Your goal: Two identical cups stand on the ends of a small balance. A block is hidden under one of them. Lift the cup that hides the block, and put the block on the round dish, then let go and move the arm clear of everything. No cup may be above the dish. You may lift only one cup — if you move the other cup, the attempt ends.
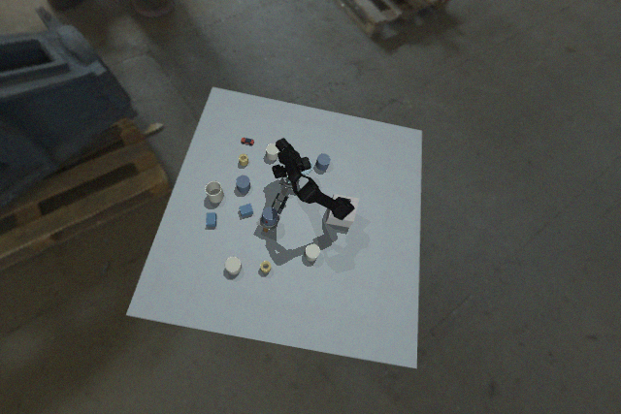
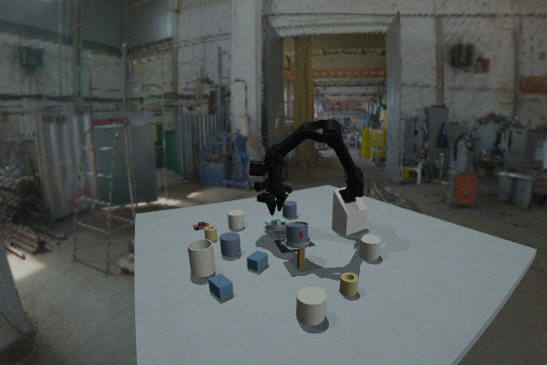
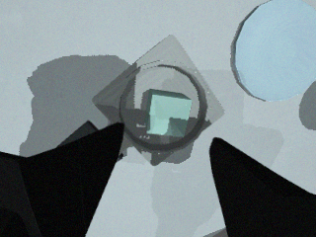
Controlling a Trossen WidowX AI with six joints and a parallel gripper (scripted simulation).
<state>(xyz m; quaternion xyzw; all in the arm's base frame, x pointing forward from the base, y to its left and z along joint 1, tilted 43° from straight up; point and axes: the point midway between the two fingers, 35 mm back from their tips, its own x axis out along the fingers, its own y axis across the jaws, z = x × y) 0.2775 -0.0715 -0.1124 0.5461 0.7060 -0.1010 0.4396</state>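
Now: gripper tip 110 mm to the left of the light blue round dish, 80 mm above it and 60 mm past it. Round my gripper tip: balance beam: 130 mm to the left, 50 mm below, 30 mm ahead; beige cup: 350 mm ahead, 160 mm to the left, 50 mm below; red piece: 280 mm ahead, 190 mm to the right, 70 mm below.
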